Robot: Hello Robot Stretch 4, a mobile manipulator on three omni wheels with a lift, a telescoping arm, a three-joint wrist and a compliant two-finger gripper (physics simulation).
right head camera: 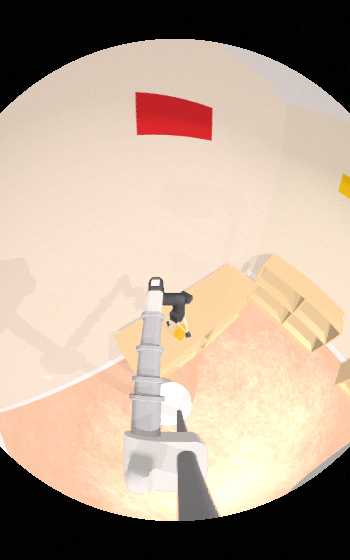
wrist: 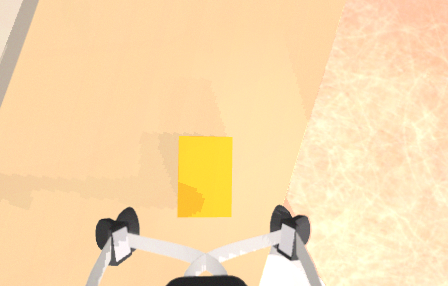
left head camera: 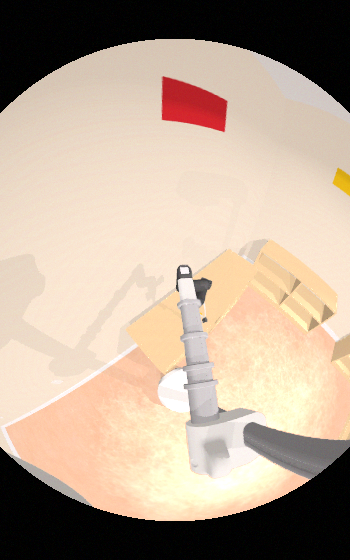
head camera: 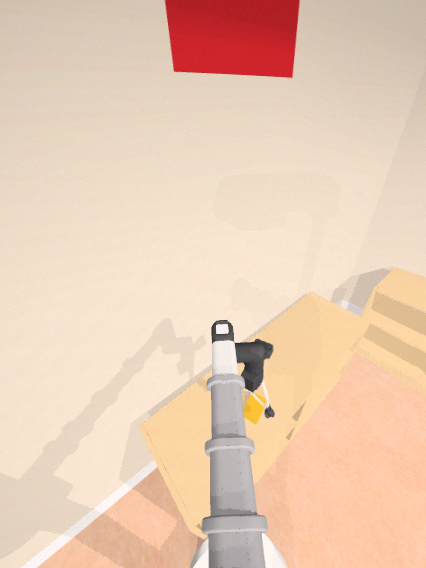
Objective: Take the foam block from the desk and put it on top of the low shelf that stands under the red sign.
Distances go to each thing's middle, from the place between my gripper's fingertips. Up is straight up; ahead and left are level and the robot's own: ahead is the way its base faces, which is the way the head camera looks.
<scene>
Right now the yellow foam block (wrist: 205, 163) is 3 cm ahead of my hand, 2 cm to the right of it and 9 cm below it. Also, from my hand: red sign (right head camera: 155, 113): 40 cm ahead, 1 cm to the right, 103 cm above.
</scene>
